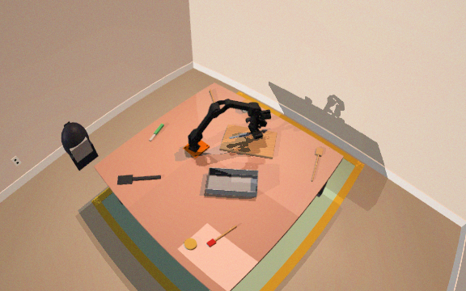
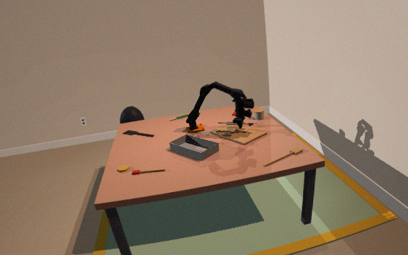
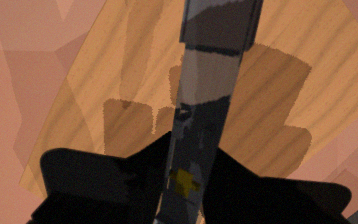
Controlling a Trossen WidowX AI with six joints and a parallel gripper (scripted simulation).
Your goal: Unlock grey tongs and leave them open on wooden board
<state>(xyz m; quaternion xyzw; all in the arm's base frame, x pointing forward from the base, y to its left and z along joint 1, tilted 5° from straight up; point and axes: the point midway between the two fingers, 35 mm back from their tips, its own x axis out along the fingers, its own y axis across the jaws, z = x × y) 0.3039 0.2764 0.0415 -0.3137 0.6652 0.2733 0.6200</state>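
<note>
The yellow lock piece is 4 cm above my gripper tip. Round my gripper tip: tin 39 cm to the right, 8 cm ahead, 2 cm below; wooden board 4 cm below, 2 cm to the right, 2 cm behind; black spatula 71 cm to the right, 48 cm behind, 4 cm below.
</note>
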